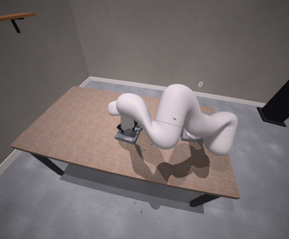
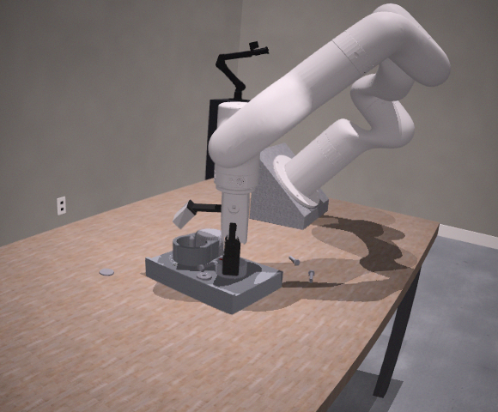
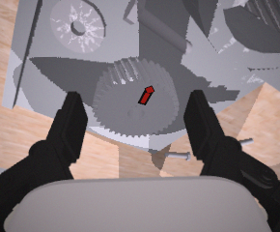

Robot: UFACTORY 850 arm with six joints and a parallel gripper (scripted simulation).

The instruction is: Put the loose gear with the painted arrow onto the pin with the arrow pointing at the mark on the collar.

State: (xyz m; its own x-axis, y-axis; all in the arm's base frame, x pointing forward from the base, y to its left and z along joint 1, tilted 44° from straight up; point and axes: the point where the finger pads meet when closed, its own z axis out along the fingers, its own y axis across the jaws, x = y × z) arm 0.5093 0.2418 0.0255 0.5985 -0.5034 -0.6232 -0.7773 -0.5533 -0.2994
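Now: the grey toothed gear 10 mm below my hand. The rest, counted from my hand: bolt (50 mm to the right, 30 mm ahead, 20 mm below); then washer (60 mm ahead, 20 mm to the right, 20 mm below).
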